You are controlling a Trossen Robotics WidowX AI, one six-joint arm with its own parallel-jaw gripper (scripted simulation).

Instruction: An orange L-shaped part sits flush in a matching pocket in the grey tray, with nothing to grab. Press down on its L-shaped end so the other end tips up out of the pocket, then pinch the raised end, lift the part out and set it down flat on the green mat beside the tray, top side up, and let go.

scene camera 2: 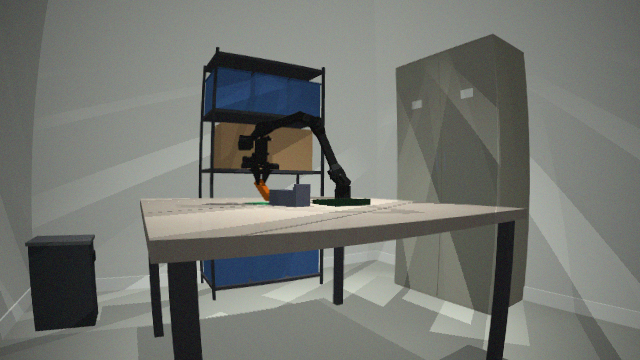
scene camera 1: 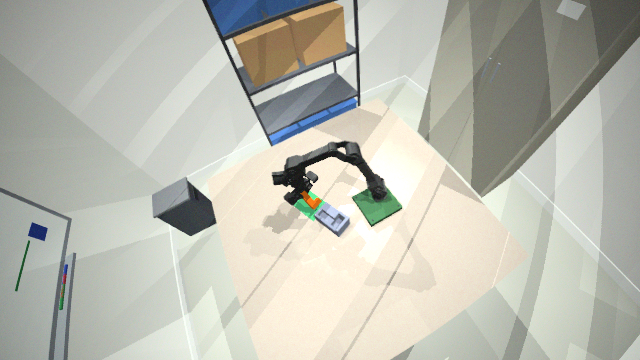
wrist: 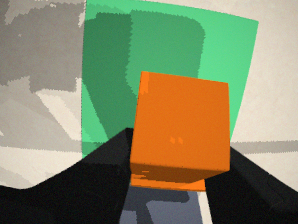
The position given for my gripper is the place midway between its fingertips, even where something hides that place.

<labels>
My gripper (wrist: 170, 142) carries an orange L-shaped part (wrist: 181, 135).
</labels>
